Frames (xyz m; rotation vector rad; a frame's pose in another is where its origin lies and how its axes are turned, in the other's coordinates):
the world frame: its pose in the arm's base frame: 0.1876 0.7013 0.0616 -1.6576 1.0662 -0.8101
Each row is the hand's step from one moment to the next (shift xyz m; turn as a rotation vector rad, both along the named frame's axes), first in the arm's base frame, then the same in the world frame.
Working: the arm's base frame: its pose in the world frame: 0.5679 0.2137 -0.4033 1.6576 -1.0662 0.8101

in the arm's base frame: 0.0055 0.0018 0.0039 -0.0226 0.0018 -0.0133
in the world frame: 0.0006 -0.0055 0.0043 -0.0110 0.0186 -0.0150
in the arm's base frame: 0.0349 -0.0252 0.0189 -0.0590 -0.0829 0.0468
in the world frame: 0.0375 -0.0238 0.0155 0.0541 -0.0161 -0.0967
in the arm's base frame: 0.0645 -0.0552 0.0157 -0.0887 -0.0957 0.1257
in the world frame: 0.0766 -0.0244 0.0314 0.0564 -0.0810 -0.1519
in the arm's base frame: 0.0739 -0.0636 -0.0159 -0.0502 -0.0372 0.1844
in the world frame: 0.0871 0.0043 0.0463 0.0196 -0.1560 -0.1148
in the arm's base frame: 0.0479 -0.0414 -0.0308 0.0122 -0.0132 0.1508
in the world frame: 0.0561 0.0223 0.0363 0.0213 -0.1447 -0.0409
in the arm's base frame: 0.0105 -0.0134 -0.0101 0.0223 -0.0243 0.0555
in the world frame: 0.0162 0.0087 0.0074 0.0327 -0.0553 -0.0066
